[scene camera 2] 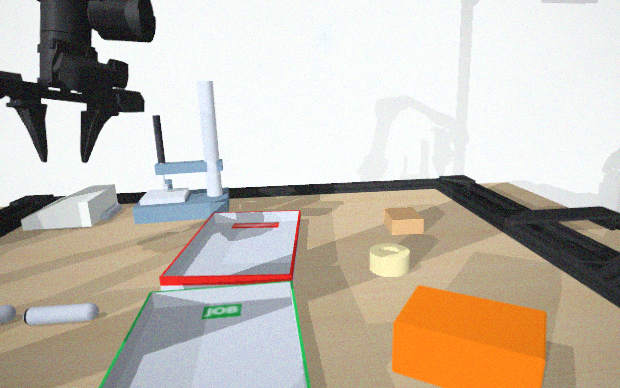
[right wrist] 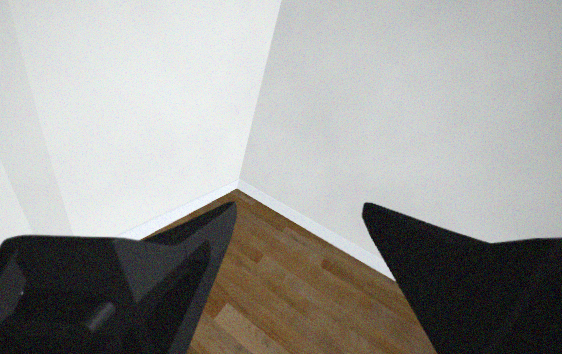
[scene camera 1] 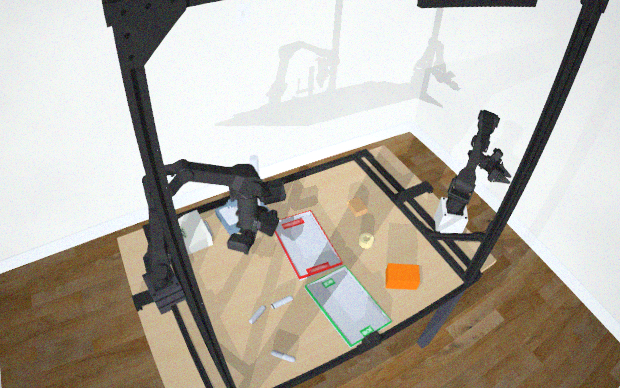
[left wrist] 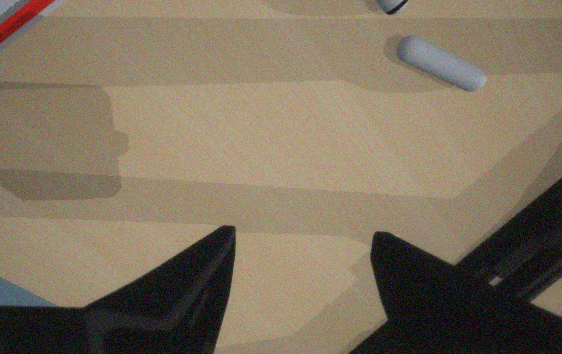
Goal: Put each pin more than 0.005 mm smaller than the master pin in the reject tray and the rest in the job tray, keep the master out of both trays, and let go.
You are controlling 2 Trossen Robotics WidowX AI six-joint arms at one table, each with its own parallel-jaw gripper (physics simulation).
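Seen in the pictures: left gripper, between the fingertips: (scene camera 2: 64,162) (scene camera 1: 249,249) (left wrist: 304,241); right gripper, between the fingertips: (right wrist: 299,208) (scene camera 1: 510,180); left arm's base, origin of its link: (scene camera 1: 160,280); right arm's base, origin of its link: (scene camera 1: 454,208).
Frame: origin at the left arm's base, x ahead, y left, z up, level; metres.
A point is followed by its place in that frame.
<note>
A pin with a dark end (scene camera 1: 282,302) {y -0.216, x 0.307, z -0.085 m} (scene camera 2: 62,313) {y -0.219, x 0.313, z -0.087 m} (left wrist: 392,5) {y -0.203, x 0.279, z -0.085 m} and a plain pin (scene camera 1: 257,314) {y -0.212, x 0.218, z -0.084 m} (left wrist: 442,64) {y -0.204, x 0.224, z -0.083 m} lie close together left of the job tray. Another pin (scene camera 1: 283,356) {y -0.374, x 0.204, z -0.083 m} lies nearer the front edge. A grey pin-like piece (scene camera 2: 111,211) {y 0.168, x 0.253, z -0.087 m} rests against the pale wedge block. The red-rimmed reject tray (scene camera 1: 310,245) {y -0.070, x 0.518, z -0.098 m} (scene camera 2: 225,280) {y -0.184, x 0.479, z -0.085 m} and green-rimmed job tray (scene camera 1: 350,305) {y -0.338, x 0.480, z -0.098 m} (scene camera 2: 225,350) {y -0.299, x 0.480, z -0.098 m} show no pins. Which pin is the master I cannot tell. My left gripper (scene camera 2: 64,161) {y -0.073, x 0.284, z 0.048 m} (left wrist: 304,241) {y -0.073, x 0.284, z 0.048 m} is partly open, empty, above the table. My right gripper (scene camera 1: 506,179) {y -0.347, x 1.355, z 0.012 m} (right wrist: 299,208) {y -0.347, x 1.355, z 0.012 m} is open, empty, beyond the table's right side.
A blue gauge stand (scene camera 1: 225,212) {y 0.192, x 0.330, z -0.060 m} (scene camera 2: 180,213) {y 0.117, x 0.390, z -0.087 m} with a tall post and the pale wedge block (scene camera 1: 197,235) {y 0.142, x 0.193, z -0.050 m} (scene camera 2: 75,210) {y 0.115, x 0.210, z -0.065 m} are at the back left. A tan block (scene camera 1: 358,206) {y -0.034, x 0.760, z -0.075 m} (scene camera 2: 404,221) {y -0.057, x 0.753, z -0.079 m}, cream ring (scene camera 1: 366,245) {y -0.187, x 0.670, z -0.084 m} (scene camera 2: 389,266) {y -0.192, x 0.677, z -0.086 m} and orange box (scene camera 1: 402,276) {y -0.371, x 0.665, z -0.053 m} (scene camera 2: 470,335) {y -0.387, x 0.665, z -0.053 m} are right of the trays.
</note>
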